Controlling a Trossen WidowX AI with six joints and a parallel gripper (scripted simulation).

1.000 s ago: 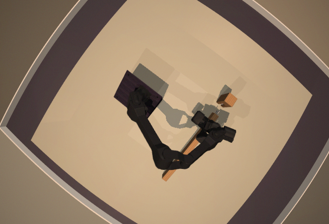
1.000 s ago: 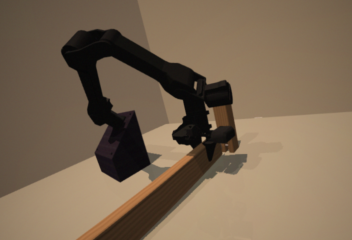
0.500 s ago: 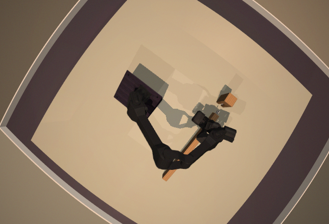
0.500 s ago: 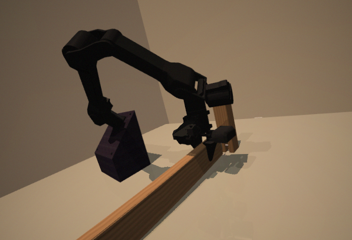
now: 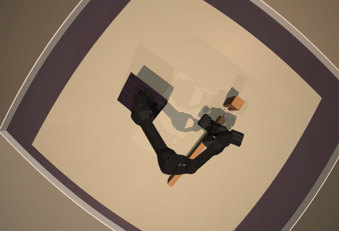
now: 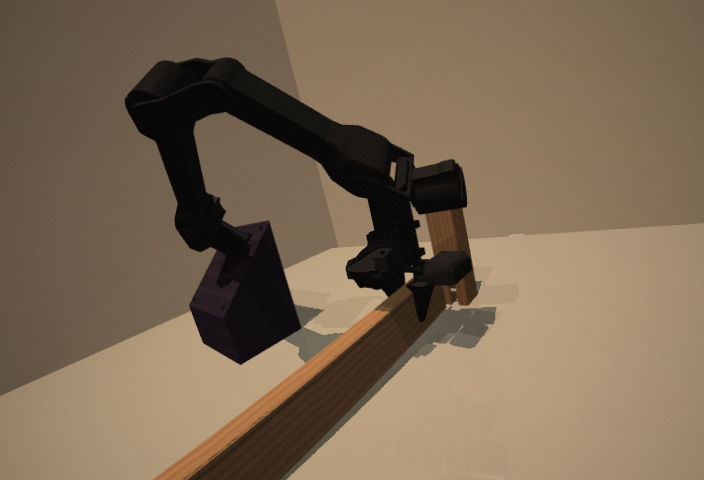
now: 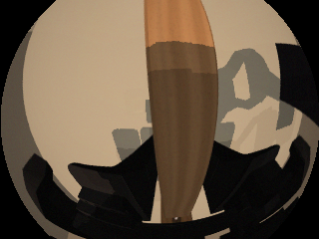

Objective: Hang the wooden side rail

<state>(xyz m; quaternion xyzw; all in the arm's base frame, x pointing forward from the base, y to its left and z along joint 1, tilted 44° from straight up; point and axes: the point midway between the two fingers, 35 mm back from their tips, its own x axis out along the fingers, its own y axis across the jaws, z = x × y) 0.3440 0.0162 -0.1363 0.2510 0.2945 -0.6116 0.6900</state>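
My gripper tip is now 2 cm past the headboard post, 16 cm to the right of it and 4 cm below it.
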